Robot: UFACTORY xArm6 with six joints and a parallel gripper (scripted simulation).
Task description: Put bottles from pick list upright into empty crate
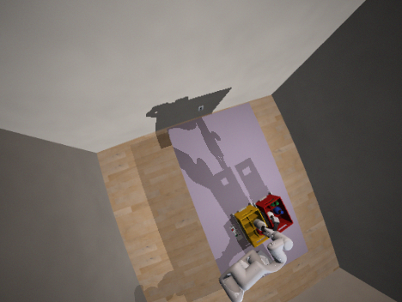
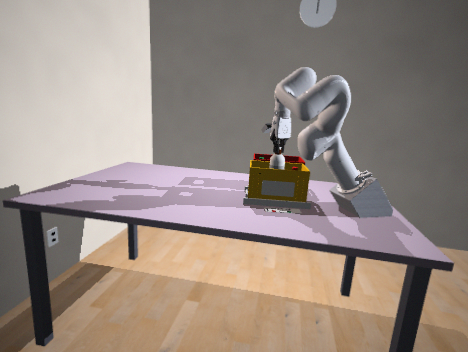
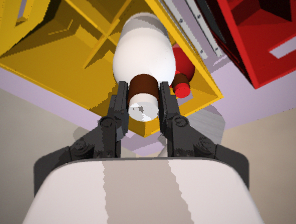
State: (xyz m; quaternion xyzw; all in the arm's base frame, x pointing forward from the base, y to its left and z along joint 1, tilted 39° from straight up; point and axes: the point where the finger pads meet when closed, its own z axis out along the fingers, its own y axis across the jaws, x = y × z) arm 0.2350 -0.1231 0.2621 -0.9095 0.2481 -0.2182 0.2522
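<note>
My hand is 7 cm above the white bottle. Also, from my hand: red crate 18 cm to the right, 17 cm below, 5 cm ahead; blue-label bottle 22 cm to the right, 17 cm below, 7 cm ahead; yellow crate 17 cm below, 4 cm to the left, 2 cm behind.
</note>
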